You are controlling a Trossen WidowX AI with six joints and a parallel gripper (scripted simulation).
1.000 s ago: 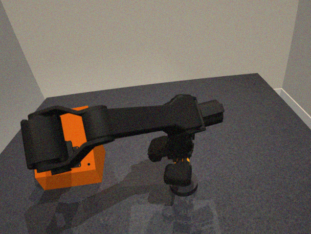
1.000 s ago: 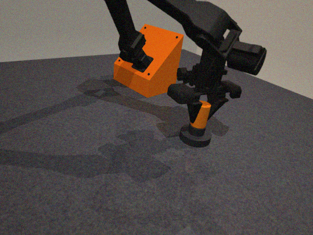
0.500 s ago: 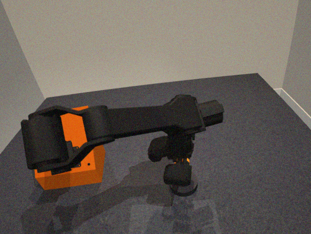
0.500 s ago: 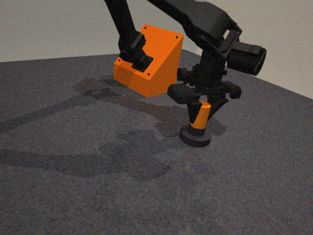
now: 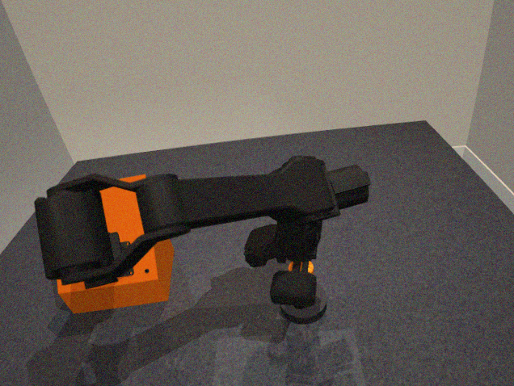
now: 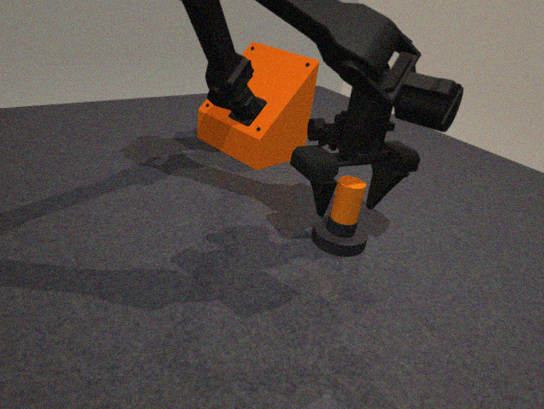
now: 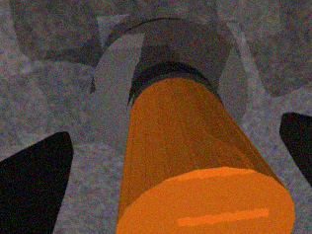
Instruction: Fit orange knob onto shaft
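My gripper tip is 2 cm above the round pedestal. From my gripper tip the other things lie so: orange knob 3 cm above.
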